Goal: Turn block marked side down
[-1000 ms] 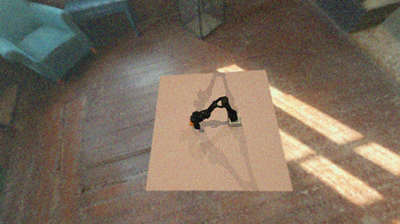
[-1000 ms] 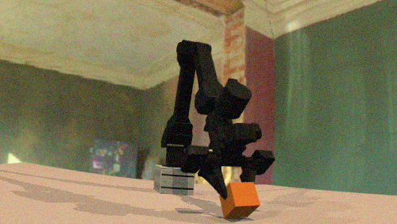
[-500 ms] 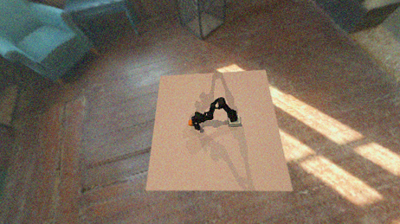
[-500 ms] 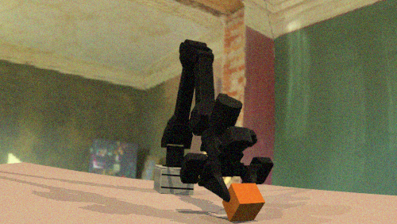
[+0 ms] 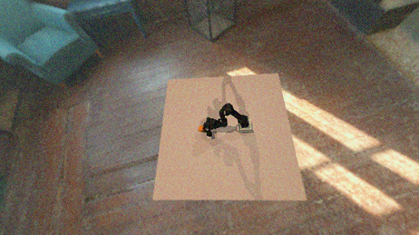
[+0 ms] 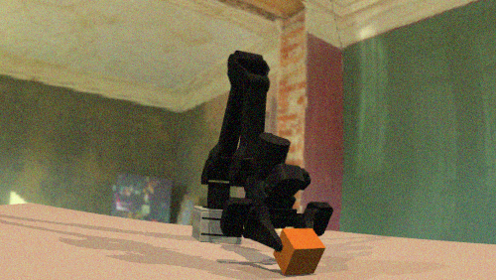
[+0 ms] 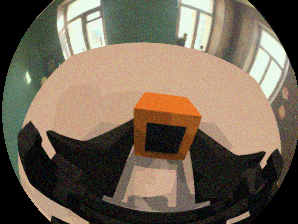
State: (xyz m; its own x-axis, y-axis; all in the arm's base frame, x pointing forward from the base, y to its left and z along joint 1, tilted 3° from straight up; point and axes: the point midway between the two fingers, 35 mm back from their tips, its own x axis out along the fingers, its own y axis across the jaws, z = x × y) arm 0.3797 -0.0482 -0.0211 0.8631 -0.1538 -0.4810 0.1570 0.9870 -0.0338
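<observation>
My gripper tip is 1 cm past the orange block.
</observation>
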